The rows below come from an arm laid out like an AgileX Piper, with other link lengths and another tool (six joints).
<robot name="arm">
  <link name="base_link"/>
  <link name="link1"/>
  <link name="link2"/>
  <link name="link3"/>
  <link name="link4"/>
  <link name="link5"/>
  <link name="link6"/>
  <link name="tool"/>
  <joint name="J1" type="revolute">
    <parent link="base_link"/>
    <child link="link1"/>
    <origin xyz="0 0 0.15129"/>
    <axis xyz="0 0 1"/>
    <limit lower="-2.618" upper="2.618"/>
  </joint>
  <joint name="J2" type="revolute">
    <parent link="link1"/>
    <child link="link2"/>
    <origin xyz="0 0 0" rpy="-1.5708 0 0"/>
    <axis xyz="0 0 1"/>
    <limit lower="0" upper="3.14"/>
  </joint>
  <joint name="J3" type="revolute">
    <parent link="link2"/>
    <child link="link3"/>
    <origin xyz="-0.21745 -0.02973 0"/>
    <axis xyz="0 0 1"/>
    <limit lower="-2.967" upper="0"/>
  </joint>
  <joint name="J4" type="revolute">
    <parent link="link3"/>
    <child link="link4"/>
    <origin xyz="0.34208 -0.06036 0" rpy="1.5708 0 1.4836"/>
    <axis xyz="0 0 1"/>
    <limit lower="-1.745" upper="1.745"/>
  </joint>
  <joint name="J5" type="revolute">
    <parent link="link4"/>
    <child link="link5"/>
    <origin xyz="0 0 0" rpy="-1.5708 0 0"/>
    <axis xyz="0 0 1"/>
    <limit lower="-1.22" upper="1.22"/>
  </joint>
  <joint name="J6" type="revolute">
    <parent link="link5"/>
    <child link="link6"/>
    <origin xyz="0 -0.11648 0" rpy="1.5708 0 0"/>
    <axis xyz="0 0 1"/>
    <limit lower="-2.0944" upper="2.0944"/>
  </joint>
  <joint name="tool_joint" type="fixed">
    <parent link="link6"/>
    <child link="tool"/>
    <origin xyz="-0.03 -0.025 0.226" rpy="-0.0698 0 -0.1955"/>
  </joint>
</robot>
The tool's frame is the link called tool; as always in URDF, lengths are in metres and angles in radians.
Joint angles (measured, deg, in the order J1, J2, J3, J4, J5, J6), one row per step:
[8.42, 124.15, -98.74, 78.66, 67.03, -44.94]
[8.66, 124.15, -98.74, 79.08, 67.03, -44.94]
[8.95, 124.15, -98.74, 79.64, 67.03, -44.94]
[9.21, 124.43, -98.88, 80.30, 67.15, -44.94]
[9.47, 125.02, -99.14, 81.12, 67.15, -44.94]
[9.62, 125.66, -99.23, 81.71, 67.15, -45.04]
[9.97, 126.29, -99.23, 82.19, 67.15, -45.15]
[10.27, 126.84, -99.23, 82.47, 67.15, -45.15]
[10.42, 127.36, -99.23, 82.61, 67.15, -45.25]
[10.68, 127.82, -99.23, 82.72, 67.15, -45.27]
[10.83, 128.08, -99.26, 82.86, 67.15, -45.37]
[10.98, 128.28, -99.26, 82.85, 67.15, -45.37]
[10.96, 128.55, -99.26, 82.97, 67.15, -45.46]
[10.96, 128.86, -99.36, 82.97, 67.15, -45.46]
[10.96, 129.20, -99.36, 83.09, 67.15, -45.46]
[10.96, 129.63, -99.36, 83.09, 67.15, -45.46]
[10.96, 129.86, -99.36, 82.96, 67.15, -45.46]
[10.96, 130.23, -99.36, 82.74, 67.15, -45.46]
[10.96, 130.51, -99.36, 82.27, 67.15, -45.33]
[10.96, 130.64, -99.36, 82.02, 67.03, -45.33]
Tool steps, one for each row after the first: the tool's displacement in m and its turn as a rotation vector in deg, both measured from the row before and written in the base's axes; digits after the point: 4 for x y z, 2 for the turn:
[-0.0009, 0.0029, 0.0020, 0.39, 0.06, 0.09]
[-0.0010, 0.0035, 0.0027, 0.52, 0.08, 0.09]
[-0.0010, 0.0036, 0.0015, 0.63, 0.26, 0.14]
[0.0001, 0.0035, -0.0003, 0.70, 0.45, -0.03]
[-0.0001, 0.0021, -0.0033, 0.44, 0.54, -0.04]
[-0.0020, 0.0039, -0.0045, 0.32, 0.59, 0.20]
[-0.0020, 0.0032, -0.0047, 0.16, 0.59, 0.19]
[-0.0012, 0.0015, -0.0050, 0.02, 0.44, 0.12]
[-0.0021, 0.0026, -0.0045, 0.01, 0.45, 0.22]
[-0.0009, 0.0016, -0.0019, 0.07, 0.15, 0.12]
[-0.0013, 0.0014, -0.0022, -0.05, 0.19, 0.15]
[0.0001, -0.0001, -0.0023, 0.04, 0.20, -0.05]
[0.0000, 0.0000, -0.0026, -0.04, 0.21, 0.00]
[-0.0001, 0.0000, -0.0032, 0.04, 0.35, -0.05]
[-0.0005, -0.0001, -0.0047, -0.08, 0.42, 0.00]
[-0.0006, -0.0002, -0.0031, -0.16, 0.20, 0.06]
[-0.0010, -0.0003, -0.0051, -0.26, 0.33, 0.10]
[-0.0014, -0.0006, -0.0053, -0.45, 0.32, 0.17]
[-0.0001, -0.0005, -0.0028, -0.29, 0.06, 0.00]

